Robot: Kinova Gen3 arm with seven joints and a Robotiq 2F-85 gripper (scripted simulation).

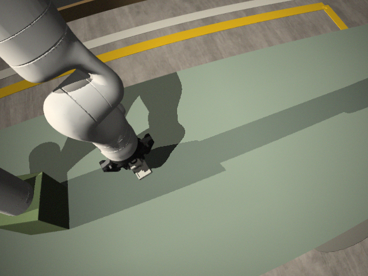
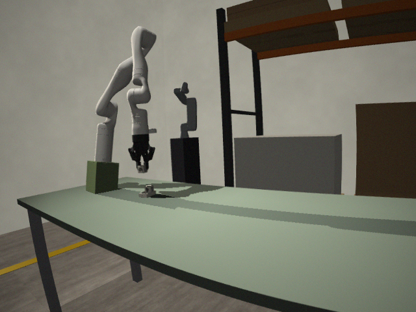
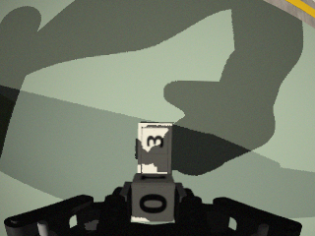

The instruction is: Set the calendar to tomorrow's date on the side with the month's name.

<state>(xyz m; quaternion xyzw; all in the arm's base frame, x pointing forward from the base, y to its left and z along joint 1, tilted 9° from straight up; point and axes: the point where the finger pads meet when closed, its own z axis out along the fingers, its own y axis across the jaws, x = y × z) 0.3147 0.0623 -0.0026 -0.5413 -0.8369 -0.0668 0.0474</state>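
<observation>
Now: hand 10 mm past the white tray, 20 mm to the right of it and 130 mm above it. Also, from my hand: white cube: 10 mm below.
</observation>
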